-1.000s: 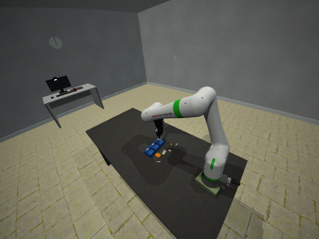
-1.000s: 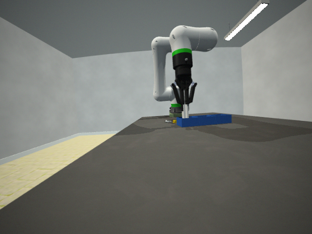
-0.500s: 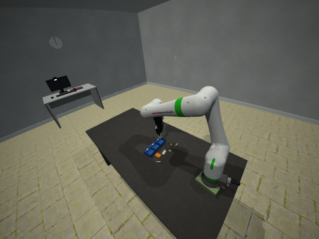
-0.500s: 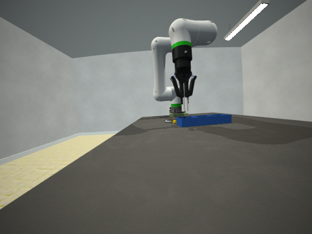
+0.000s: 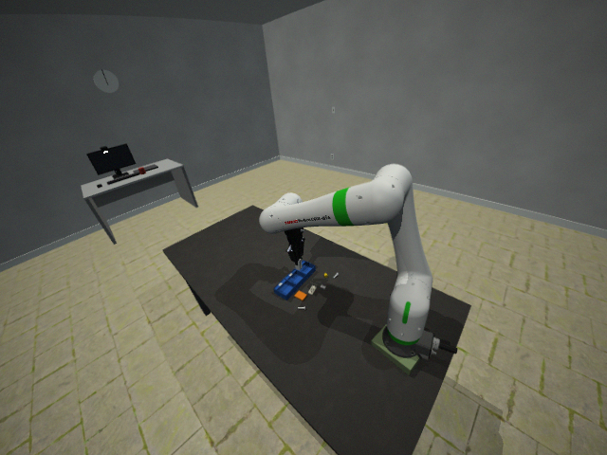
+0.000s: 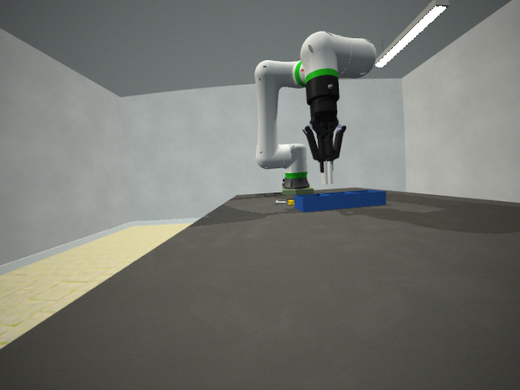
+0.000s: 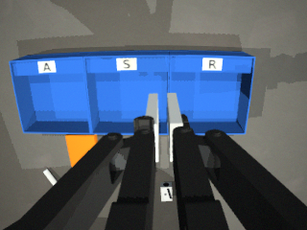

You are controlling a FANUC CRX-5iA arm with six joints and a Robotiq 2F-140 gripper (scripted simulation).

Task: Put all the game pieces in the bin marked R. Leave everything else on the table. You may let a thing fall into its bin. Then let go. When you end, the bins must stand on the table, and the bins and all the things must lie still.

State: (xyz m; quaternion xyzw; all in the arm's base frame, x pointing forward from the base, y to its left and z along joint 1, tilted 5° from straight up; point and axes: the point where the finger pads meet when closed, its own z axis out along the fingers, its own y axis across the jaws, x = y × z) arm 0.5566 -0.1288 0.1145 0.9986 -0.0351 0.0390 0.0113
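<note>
The blue bin is 8 cm below my hand and 3 cm to the left of it. Also, from my hand: white domino 11 cm behind, 10 cm below, 5 cm to the left; then orange tile 11 cm to the left, 10 cm below, 7 cm behind; then yellow die 12 cm behind, 9 cm below, 7 cm to the right.
</note>
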